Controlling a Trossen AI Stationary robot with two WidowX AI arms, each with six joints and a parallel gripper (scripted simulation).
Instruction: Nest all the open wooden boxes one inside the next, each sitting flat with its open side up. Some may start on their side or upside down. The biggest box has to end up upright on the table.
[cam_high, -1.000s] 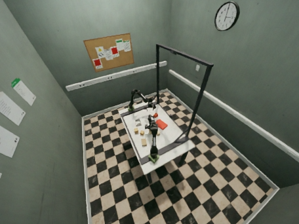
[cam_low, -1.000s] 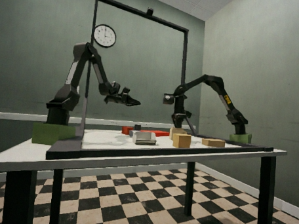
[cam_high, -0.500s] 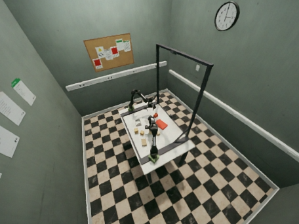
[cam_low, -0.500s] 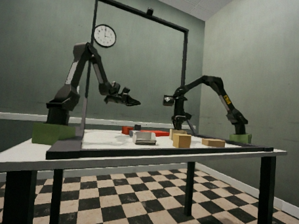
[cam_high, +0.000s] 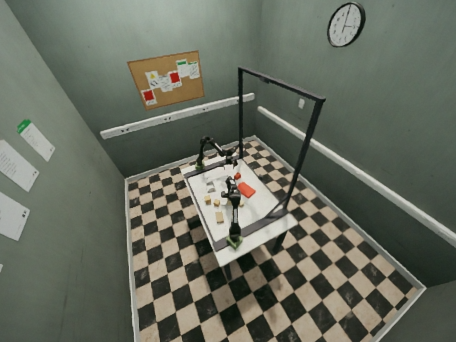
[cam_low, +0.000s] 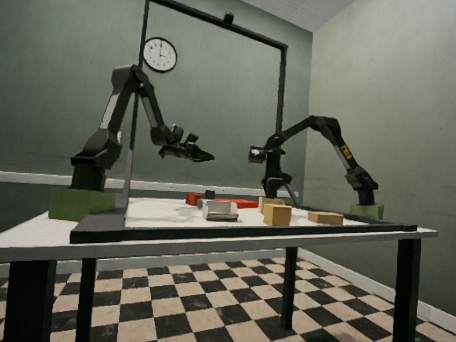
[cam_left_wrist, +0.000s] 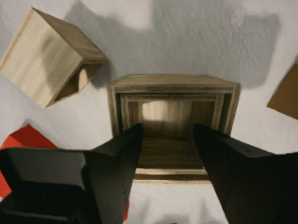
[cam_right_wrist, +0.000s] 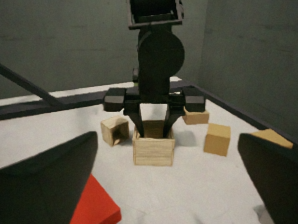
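My right hand is 23 cm short of the grey open box and 19 cm above it. Round my right hand: flat red block 20 cm to the left, 20 cm below, 9 cm behind; grey block 20 cm below, 2 cm to the left, 1 cm ahead; flat brown box 38 cm to the left, 27 cm ahead, 20 cm below.
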